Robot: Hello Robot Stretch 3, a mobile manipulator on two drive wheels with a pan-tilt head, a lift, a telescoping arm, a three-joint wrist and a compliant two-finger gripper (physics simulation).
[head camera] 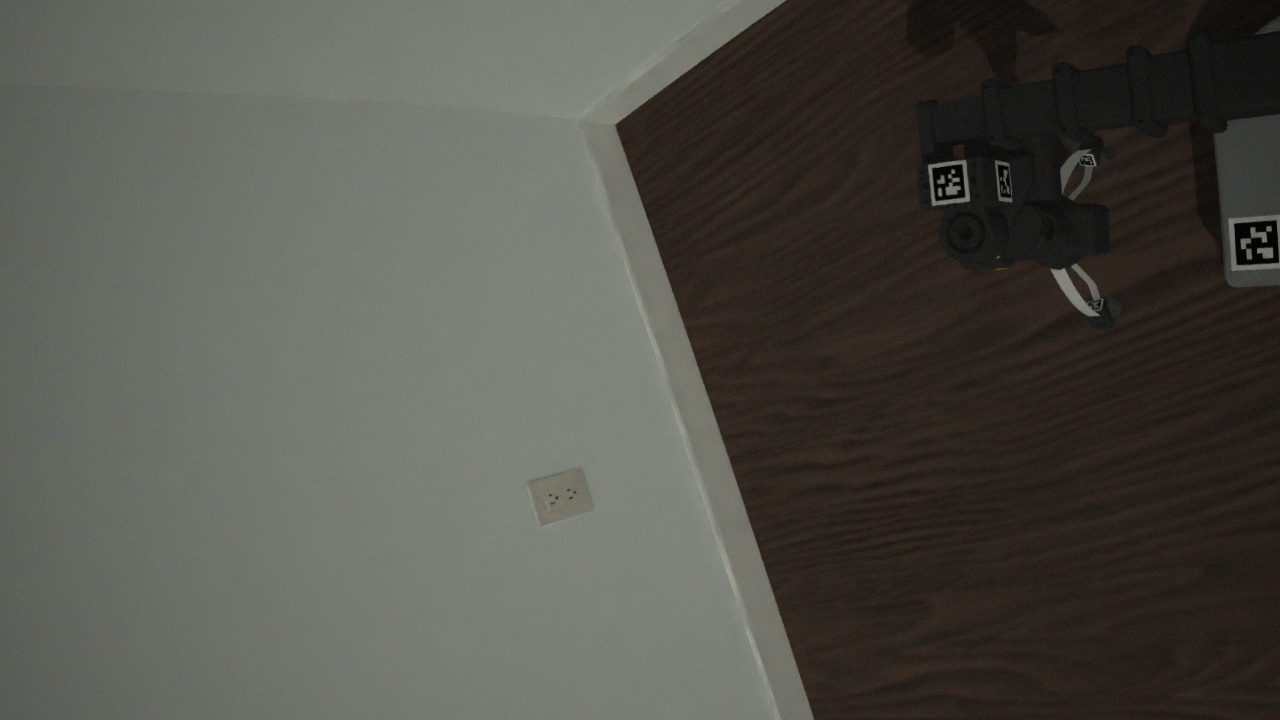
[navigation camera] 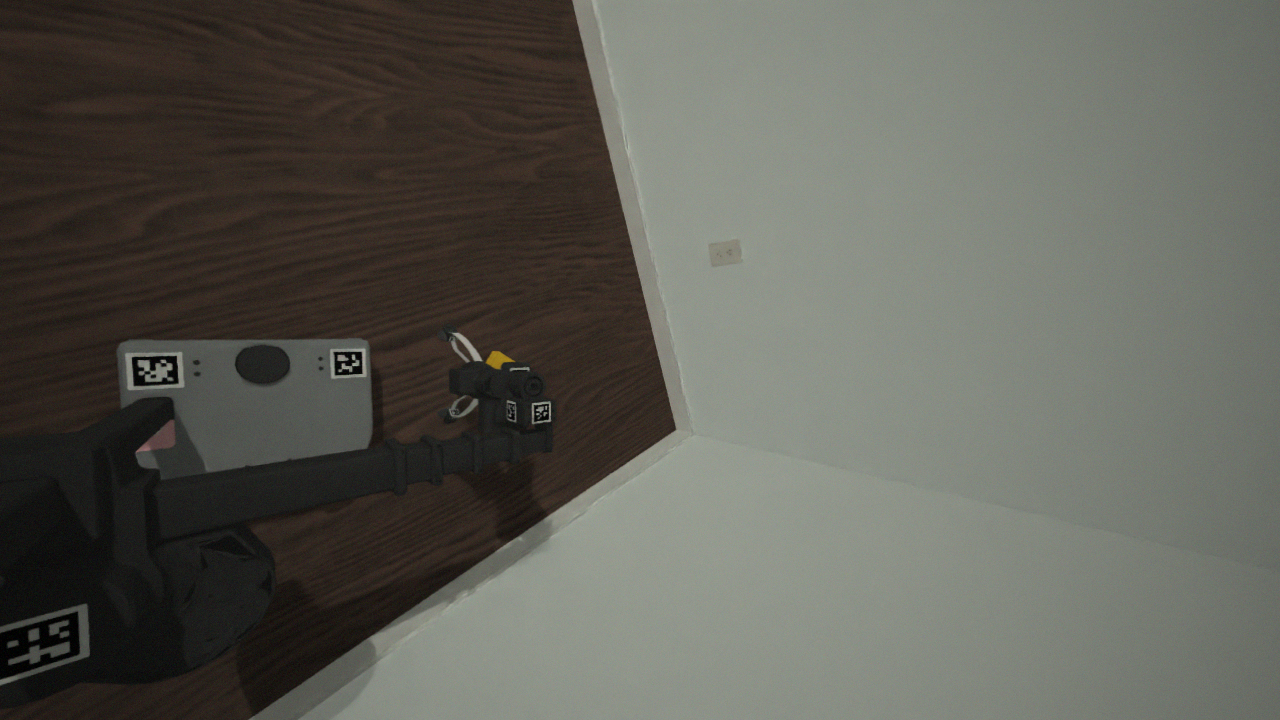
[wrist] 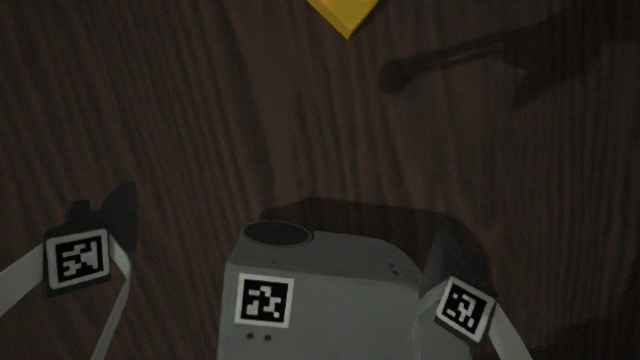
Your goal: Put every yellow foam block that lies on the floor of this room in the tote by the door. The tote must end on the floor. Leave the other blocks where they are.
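Frame: origin at the robot's base, x ahead, y left, z up, level; centimetres.
Where they show: gripper, fingertip midpoint: (navigation camera: 445,373); robot's base at its link origin: (navigation camera: 262,362).
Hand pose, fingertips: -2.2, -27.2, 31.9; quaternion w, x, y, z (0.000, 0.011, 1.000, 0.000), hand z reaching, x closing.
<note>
Things, the pixels of their top centre, and the offset from my fingertips, as dx, dy, dz.
- yellow foam block at its top centre: (navigation camera: 499,370) -2.2, -22.8, -27.4
- outlet at its top centre: (head camera: 532,504) (navigation camera: 740,250) +32.5, -79.8, +13.9
A yellow foam block (navigation camera: 499,360) (wrist: 346,15) lies on the dark wood floor. In the navigation view it is partly hidden by the wrist; in the wrist view one corner of it shows at the top edge. In the head view a tiny yellow sliver of it (head camera: 1000,268) shows at the lower edge of the wrist. My gripper (head camera: 1099,234) (navigation camera: 447,374) (wrist: 288,232) is open and empty, its fingers spread wide, pointing back towards my base. The block is on the wrist side, away from the fingertips. The tote does not show in these views.
My grey base (head camera: 1239,179) (navigation camera: 304,407) (wrist: 350,305) lies on the side the fingers point to. The arm (head camera: 1100,94) (navigation camera: 295,488) reaches towards a room corner. Pale walls with a white skirting board (head camera: 707,429) (navigation camera: 626,192) meet there. One wall has an outlet (head camera: 561,497) (navigation camera: 725,253).
</note>
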